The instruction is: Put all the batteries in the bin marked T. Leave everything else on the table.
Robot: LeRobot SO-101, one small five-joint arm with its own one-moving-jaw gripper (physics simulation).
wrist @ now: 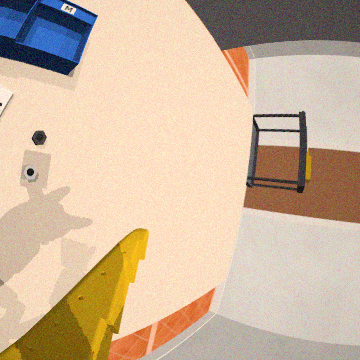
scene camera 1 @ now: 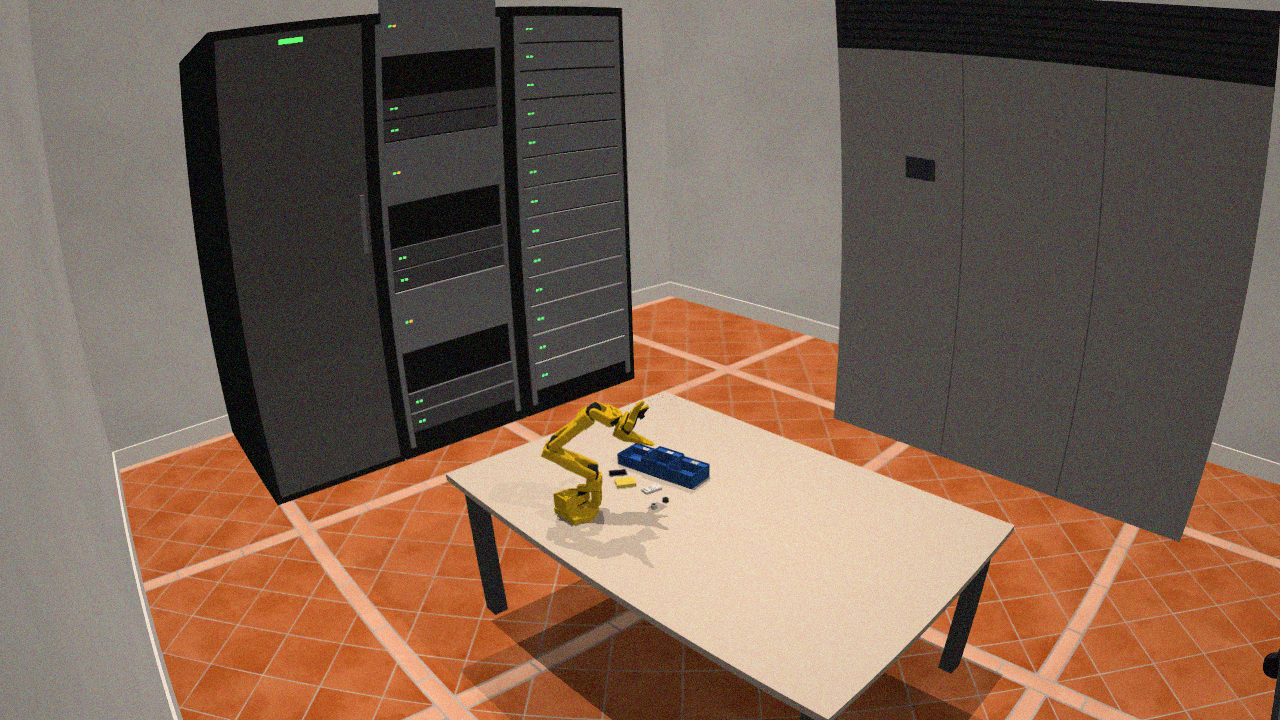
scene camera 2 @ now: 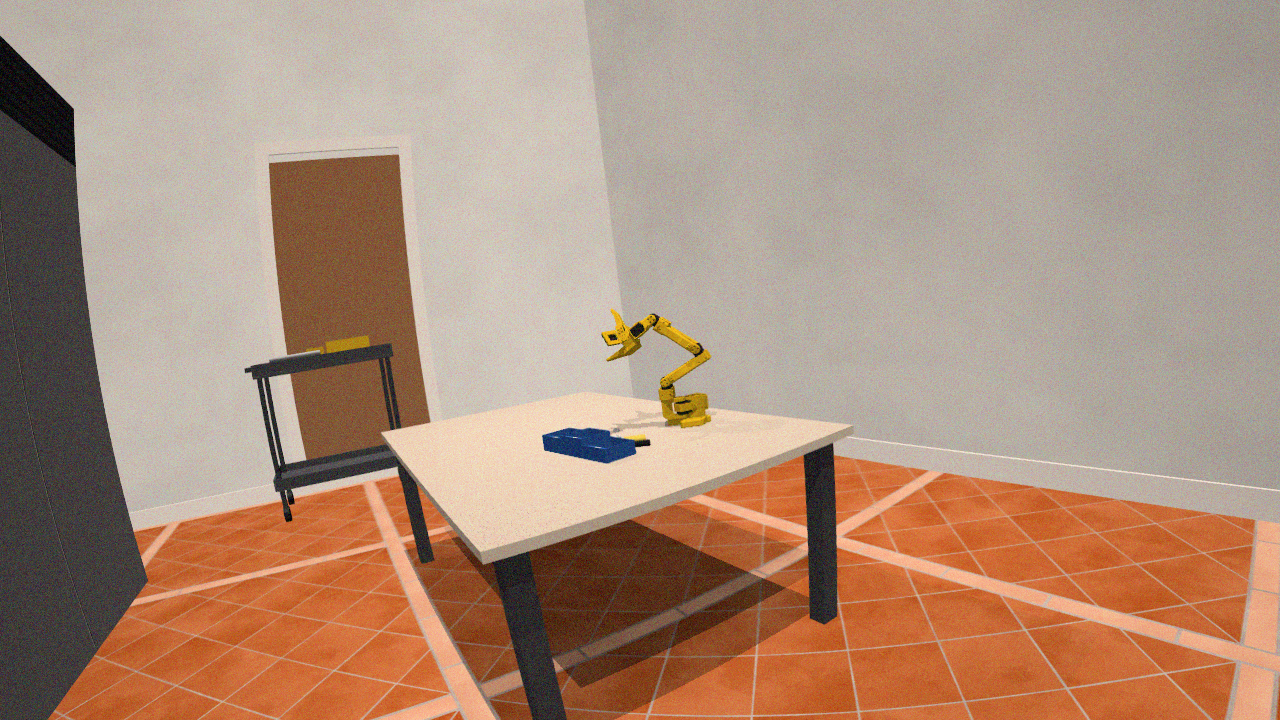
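Observation:
My gripper is open and empty, raised above the table beside the blue bins. In the wrist view one notched yellow jaw shows. The row of blue bins stands on the table; a label M is readable in the wrist view, and I cannot make out the T. A small black piece and a yellow piece lie between the arm and the bins. I cannot tell whether either is a battery, nor see anything inside the bins clearly.
A white piece, a dark hexagonal piece and a small grey piece with a dark centre lie on the table. A dark cart stands beyond it.

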